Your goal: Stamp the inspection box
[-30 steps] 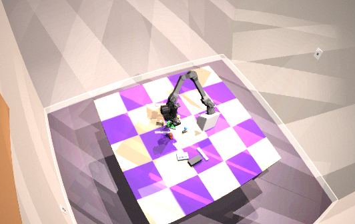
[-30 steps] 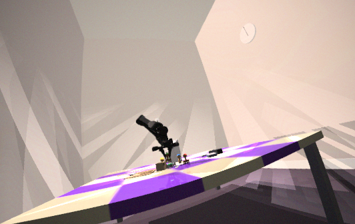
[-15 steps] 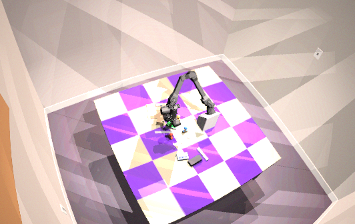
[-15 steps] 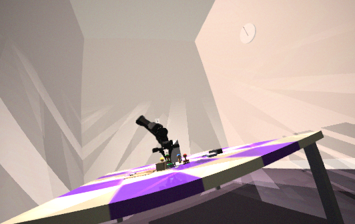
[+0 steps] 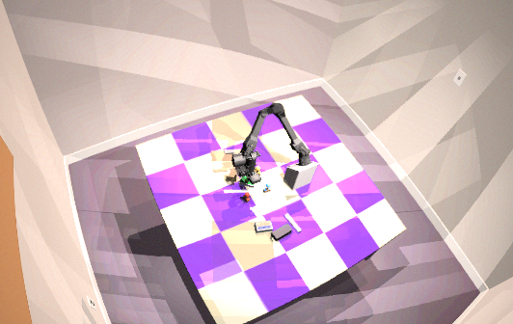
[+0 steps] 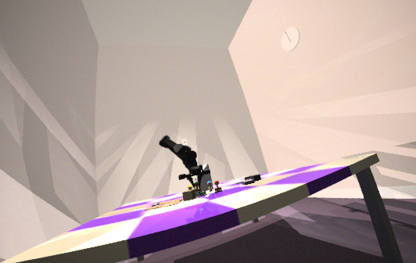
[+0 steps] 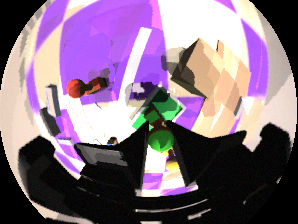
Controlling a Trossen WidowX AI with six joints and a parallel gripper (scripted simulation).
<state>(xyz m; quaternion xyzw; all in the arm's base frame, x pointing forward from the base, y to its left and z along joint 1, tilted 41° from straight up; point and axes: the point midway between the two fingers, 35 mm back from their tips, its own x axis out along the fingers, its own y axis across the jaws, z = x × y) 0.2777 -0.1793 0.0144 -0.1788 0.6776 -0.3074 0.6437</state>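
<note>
Now: the green ink pad 3 cm below my gripper tip. Round my gripper tip: yellow-knobbed stamp (8 cm behind, 2 cm to the right, 2 cm below); then white card (19 cm to the left, 4 cm below, 4 cm ahead); then brown block (7 cm to the right, 6 cm ahead, 2 cm below).
</note>
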